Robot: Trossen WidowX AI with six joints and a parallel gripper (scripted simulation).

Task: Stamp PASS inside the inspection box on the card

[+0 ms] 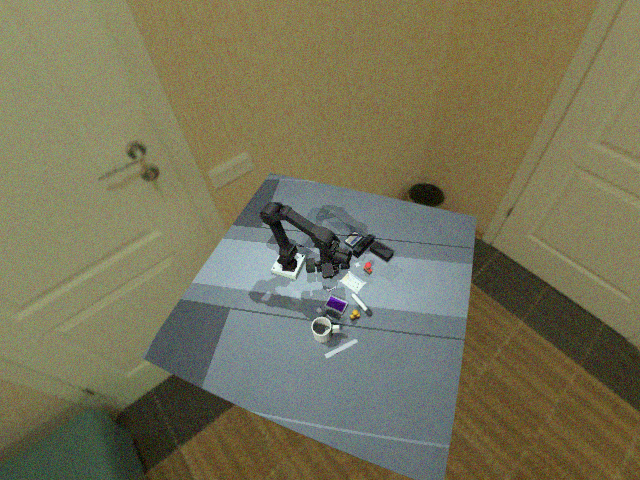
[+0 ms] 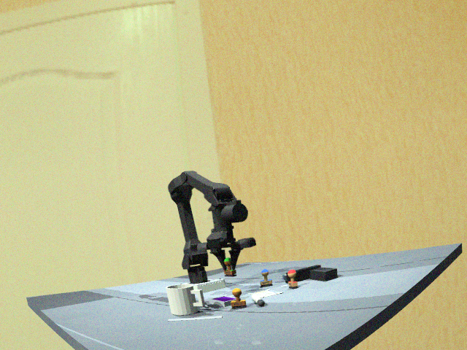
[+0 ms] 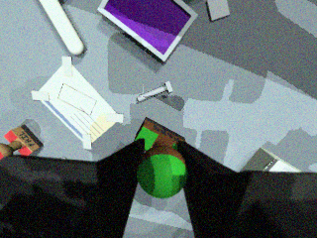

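My gripper tip is 100 mm to the left of the purple ink pad, 90 mm above it and 50 mm short of it. From my gripper tip the other things lie so: white card: 110 mm ahead, 100 mm below, 30 mm to the left; then blue-knobbed stamp: 150 mm to the left, 70 mm below, 30 mm ahead; then green-knobbed stamp: right at my gripper tip.
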